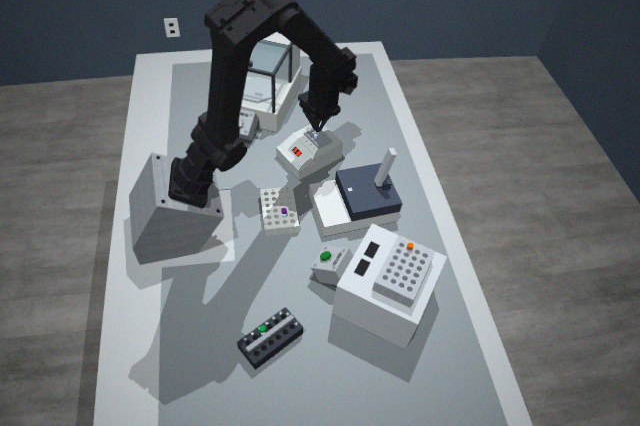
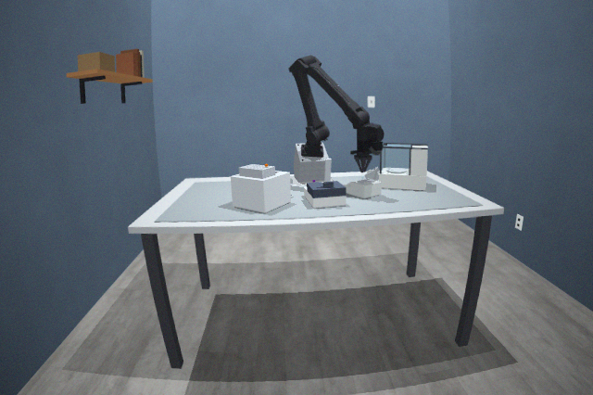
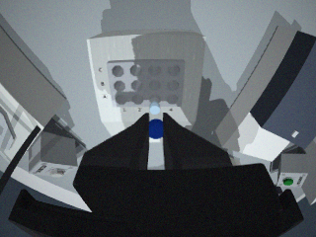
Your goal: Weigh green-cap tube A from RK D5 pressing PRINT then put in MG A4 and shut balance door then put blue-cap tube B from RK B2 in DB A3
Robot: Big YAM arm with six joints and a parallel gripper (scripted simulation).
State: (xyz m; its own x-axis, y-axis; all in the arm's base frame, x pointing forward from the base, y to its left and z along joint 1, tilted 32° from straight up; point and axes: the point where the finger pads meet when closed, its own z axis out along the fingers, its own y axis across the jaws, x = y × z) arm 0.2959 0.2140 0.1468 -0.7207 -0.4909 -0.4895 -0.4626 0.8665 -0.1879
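The tube B lies 20 mm below my hand. Round my hand: white tube rack (110 mm behind, 200 mm to the right, 100 mm below); balance door (170 mm behind, 180 mm to the left, 100 mm above); dry block DB (20 mm behind, 80 mm below).
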